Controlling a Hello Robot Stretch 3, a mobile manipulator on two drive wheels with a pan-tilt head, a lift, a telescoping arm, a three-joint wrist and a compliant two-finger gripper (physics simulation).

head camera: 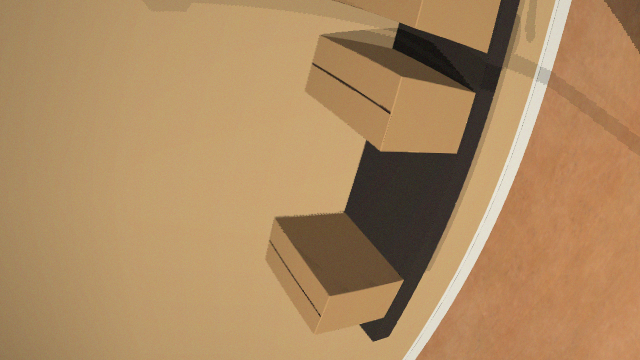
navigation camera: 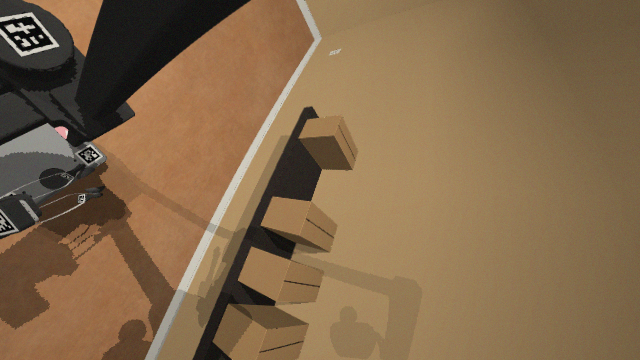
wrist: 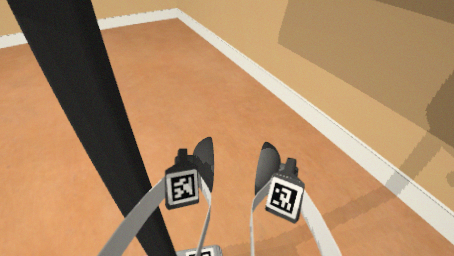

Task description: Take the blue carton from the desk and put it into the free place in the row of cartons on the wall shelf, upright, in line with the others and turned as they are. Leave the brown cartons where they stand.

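Frame: origin at the robot's base, x left, y back, z up, level; metres.
Seen in the pictures: gripper, fingertip midpoint: (navigation camera: 98, 177) (wrist: 236, 157); robot's base at its link origin: (navigation camera: 54, 176).
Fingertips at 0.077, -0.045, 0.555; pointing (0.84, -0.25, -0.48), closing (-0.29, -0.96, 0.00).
Observation:
Pixels of each thing's middle, then the offset from my fingertips to it, as dx, dy, dz. Level surfaces: height alone.
- dark wall shelf at its surface level: dz +0.155
- end carton at the middle of its body: (head camera: 330, 271) (navigation camera: 330, 145) +0.679, -0.376, +0.245
- neighbouring brown carton at the middle of its body: (head camera: 388, 89) (navigation camera: 302, 225) +0.294, -0.499, +0.245
- more brown carton at the middle of its body: (navigation camera: 264, 333) -0.083, -0.619, +0.245
- brown floor at its surface level: dz -0.555
The dark wall shelf (head camera: 400, 200) (navigation camera: 297, 172) runs slantwise through the head and navigation views. Brown cartons stand on it. The free place lies between the end carton (head camera: 365, 270) (navigation camera: 325, 150) and the neighbouring brown carton (head camera: 427, 117) (navigation camera: 287, 220). Beyond that neighbour stand another brown carton (head camera: 455, 22) (navigation camera: 265, 275) and, in the navigation view, one more brown carton (navigation camera: 237, 327), partly cut off by the shelf's run out of view. My gripper (wrist: 236, 157) (navigation camera: 96, 175) is open and empty, over the floor and apart from the shelf. The blue carton and the desk do not show.
My black mast (navigation camera: 150, 45) (wrist: 85, 100) stands close to the gripper. The wall (head camera: 150, 150) (navigation camera: 475, 175) rises behind the shelf, with a white baseboard (head camera: 505, 175) (navigation camera: 245, 170) (wrist: 300, 105) along its foot. The brown floor (head camera: 575, 225) (navigation camera: 190, 125) (wrist: 150, 75) carries shadows of the robot.

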